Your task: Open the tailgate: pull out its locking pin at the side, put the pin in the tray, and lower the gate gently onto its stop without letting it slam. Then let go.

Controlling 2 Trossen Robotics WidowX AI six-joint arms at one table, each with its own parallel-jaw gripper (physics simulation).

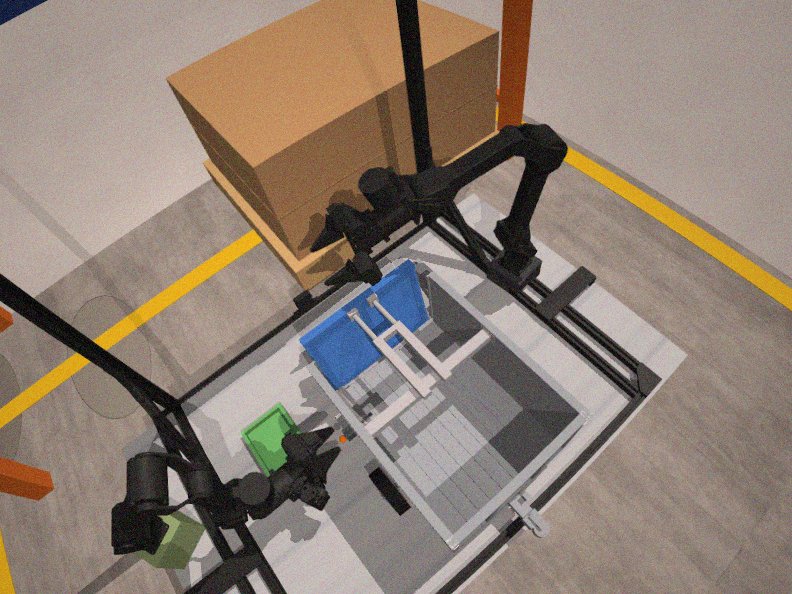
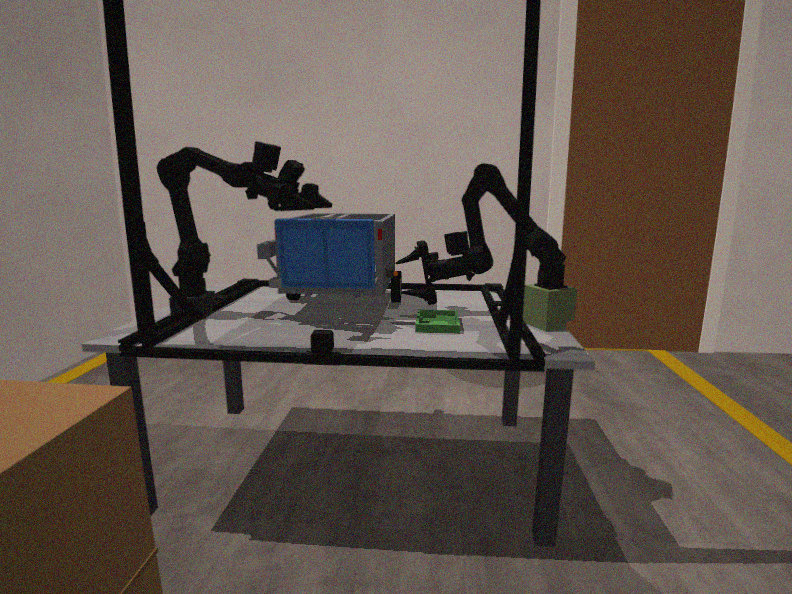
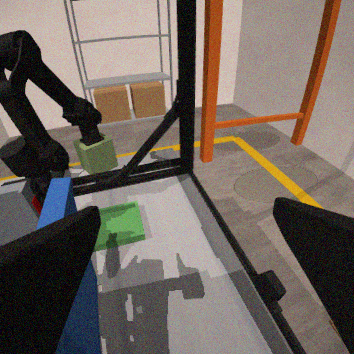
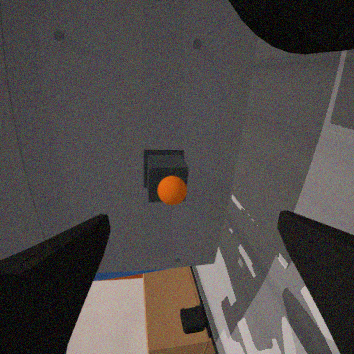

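Where they show: left gripper, fingertip midpoint: point(image 1: 317, 267) point(image 2: 323, 206) point(image 3: 187, 210); right gripper, fingertip midpoint: point(image 1: 336, 438) point(image 2: 398, 278) point(image 4: 194, 221); left arm's base, link origin: point(image 1: 515, 262) point(image 2: 192, 294); right arm's base, link origin: point(image 1: 150, 533) point(image 2: 550, 286) point(image 3: 91, 139).
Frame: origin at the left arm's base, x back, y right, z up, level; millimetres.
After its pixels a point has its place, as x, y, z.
The blue tailgate point(image 1: 339, 351) @(-492, 79, 143) point(image 2: 326, 255) @(-413, 84, 127) point(image 3: 87, 305) @(-468, 86, 106) stands upright across the end of the grey trailer point(image 1: 447, 460) @(-490, -205, 34) point(image 2: 387, 255) @(-581, -82, 103) point(image 4: 100, 125) @(-580, -56, 93). The pin's orange ball head point(image 1: 342, 439) @(-606, -29, 62) point(image 2: 396, 273) @(-608, -21, 58) point(image 4: 172, 190) @(-612, -30, 57) shows at a dark block on the trailer's side; its shank is hidden. My right gripper point(image 1: 335, 439) @(-613, -13, 45) point(image 2: 403, 276) @(-613, -13, 45) point(image 4: 194, 221) @(-613, -13, 45) is open and empty, facing that side, with the ball beyond its fingertips. My left gripper point(image 1: 320, 265) @(-421, 183, 262) point(image 2: 323, 205) @(-421, 183, 262) point(image 3: 187, 210) @(-421, 183, 262) is open and empty near the gate's top edge. The green tray point(image 1: 254, 455) @(-775, 129, -41) point(image 2: 438, 329) @(-713, 192, -53) point(image 3: 120, 243) @(-660, 128, -58) holds no pin.
Pale bars point(image 1: 470, 351) @(-346, -136, 209) cross the trailer behind the gate. A black wheel point(image 1: 388, 491) @(-613, -164, 40) is on the trailer's pin side. A green block point(image 1: 179, 540) @(-999, 76, 14) point(image 2: 550, 306) @(-1011, 179, 5) is at the right arm's base. Black frame posts point(image 1: 415, 83) @(-17, 285, 410) point(image 2: 124, 159) @(-8, 318, 371) rise beside the table. Large boxes point(image 1: 332, 76) stand beyond it.
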